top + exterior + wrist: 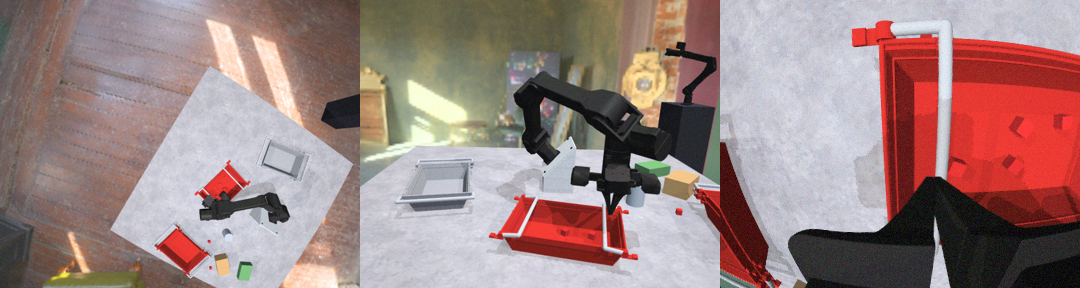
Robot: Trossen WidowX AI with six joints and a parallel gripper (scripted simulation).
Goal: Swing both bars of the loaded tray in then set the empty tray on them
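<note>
Right now my gripper tip is 420 mm to the left of the grey see-through tray, 330 mm past it and 40 mm above it. The rest, counted from my gripper tip: red cube (280 mm to the left, 130 mm behind, 80 mm below); then grey cylinder (210 mm behind, 180 mm to the left, 50 mm below); then tan block (390 mm to the left, 280 mm behind, 60 mm below).
</note>
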